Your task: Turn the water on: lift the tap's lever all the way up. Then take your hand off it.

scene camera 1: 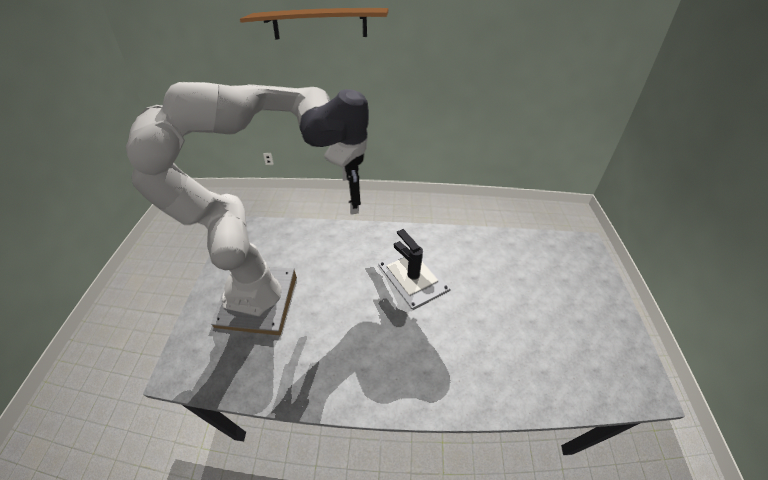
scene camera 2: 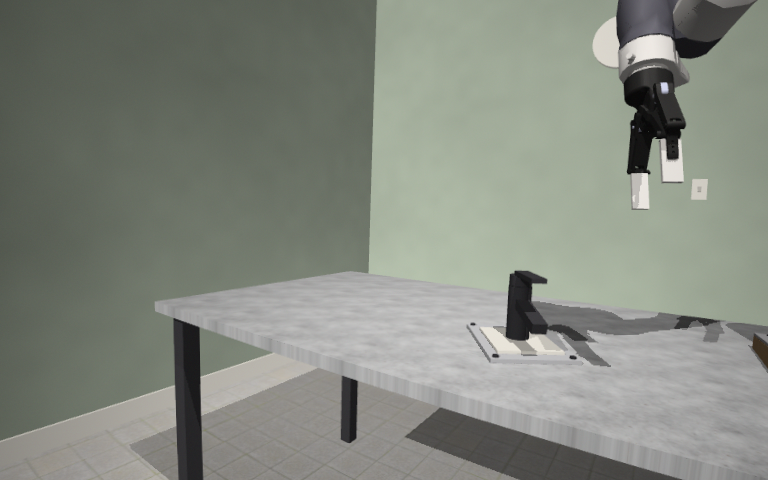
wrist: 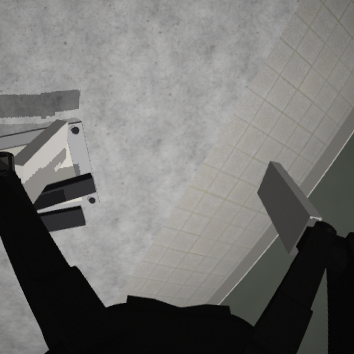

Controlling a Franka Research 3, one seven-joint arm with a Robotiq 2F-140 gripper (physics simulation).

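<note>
A black tap [scene camera 1: 415,266] [scene camera 2: 517,311] stands upright on a mounting plate [scene camera 1: 419,301] [scene camera 2: 535,358] [wrist: 83,150] with a cream pad. Its flat lever [scene camera 1: 408,240] [scene camera 2: 531,276] sits on top, roughly level, above the spout [scene camera 1: 402,249] [scene camera 2: 536,318] and pointing the same way. In the wrist view two black bars of the tap show at the left, partly hidden by a finger; I cannot tell which is the lever. My gripper [scene camera 1: 354,207] [scene camera 2: 655,194] [wrist: 168,158] is wide open and empty. It hangs well above the table, apart from the tap, on the arm's side.
The tap and the arm's base plate [scene camera 1: 287,300] stand on the grey table [scene camera 1: 538,339] [scene camera 2: 396,333]. A wooden wall shelf [scene camera 1: 317,14] is high on the back wall. The arm's shadow falls across the table near the tap.
</note>
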